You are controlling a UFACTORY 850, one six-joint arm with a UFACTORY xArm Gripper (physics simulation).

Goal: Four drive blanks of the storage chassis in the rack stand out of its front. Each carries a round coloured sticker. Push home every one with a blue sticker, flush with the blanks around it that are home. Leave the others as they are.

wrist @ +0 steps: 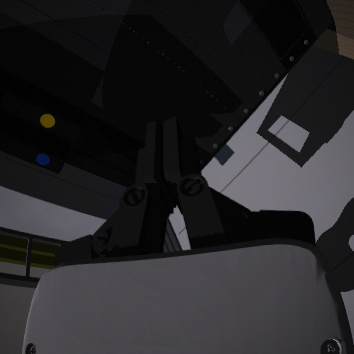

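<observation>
The dark front of the rack fills the upper left and middle of the wrist view, with a row of small screws along its right edge. At the left, a round yellow sticker shows on a very dark blank. Below it, a round blue sticker shows on another dark blank, whose right end stands out as an edge. The other stickers do not show in this view. My gripper is shut and empty, its fingertips in front of the dark rack surface, to the right of both stickers. Whether the tips touch anything cannot be told.
A light grey wall or panel lies to the right of the rack, with shadows across it. A yellow and black striped strip in a dark frame shows at the lower left. Brown wood shows at the top right corner. Much of the rack is in deep shadow.
</observation>
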